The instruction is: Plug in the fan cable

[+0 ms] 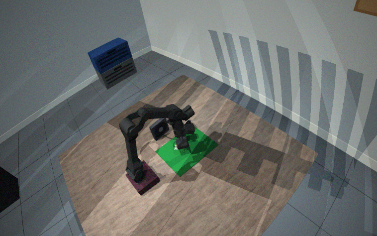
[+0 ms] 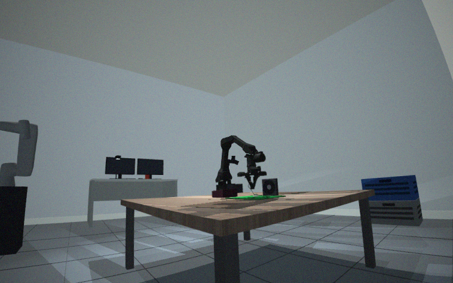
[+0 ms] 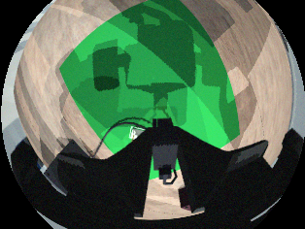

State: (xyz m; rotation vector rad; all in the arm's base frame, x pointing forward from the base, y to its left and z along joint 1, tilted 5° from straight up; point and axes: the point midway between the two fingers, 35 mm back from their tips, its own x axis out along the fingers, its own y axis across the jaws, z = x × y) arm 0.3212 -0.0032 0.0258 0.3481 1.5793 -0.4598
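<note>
My gripper tip is now 20 mm short of the green board and 80 mm above it. Also, from my gripper tip: black fan: 20 mm behind, 190 mm to the left, 10 mm below; black plug: 10 mm behind, 10 mm above.
</note>
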